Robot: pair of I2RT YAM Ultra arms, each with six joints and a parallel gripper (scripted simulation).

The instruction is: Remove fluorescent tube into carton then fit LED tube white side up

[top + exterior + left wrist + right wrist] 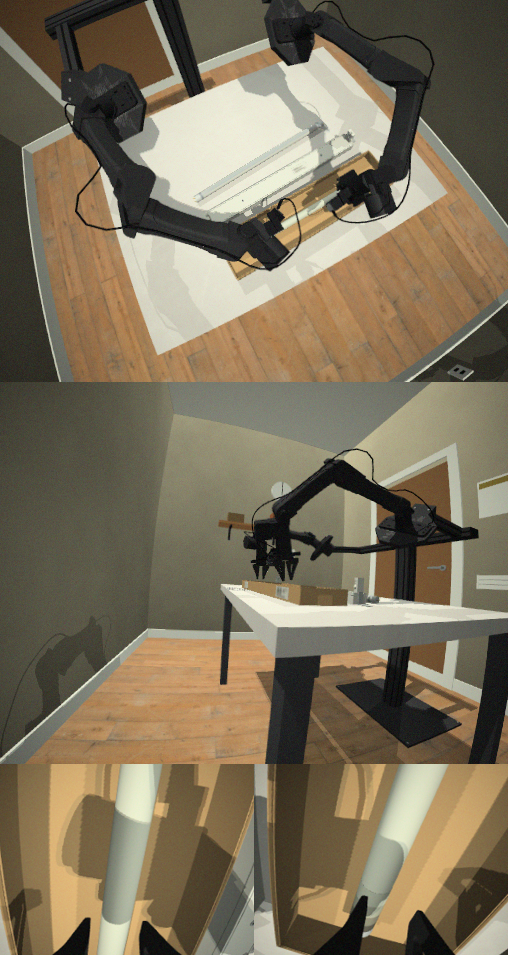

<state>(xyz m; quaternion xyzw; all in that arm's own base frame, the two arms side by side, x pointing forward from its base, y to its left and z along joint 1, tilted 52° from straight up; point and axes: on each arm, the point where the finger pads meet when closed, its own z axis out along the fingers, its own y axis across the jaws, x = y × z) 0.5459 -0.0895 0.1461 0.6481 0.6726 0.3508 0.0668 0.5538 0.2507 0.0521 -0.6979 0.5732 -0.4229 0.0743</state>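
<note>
Right now my right hand is 280 mm past the LED tube, 170 mm to the right of it and 50 mm above it. The rest, counted from my right hand: brown carton (220 mm to the left, 40 mm below, 10 mm behind); then old fluorescent tube (220 mm to the left, 50 mm below, 20 mm behind).
Right now my left hand is 270 mm past the LED tube, 160 mm to the left of it and 60 mm above it. Also, from my left hand: brown carton 10 mm behind, 120 mm to the right, 40 mm below; old fluorescent tube 10 mm behind, 120 mm to the right, 50 mm below.
</note>
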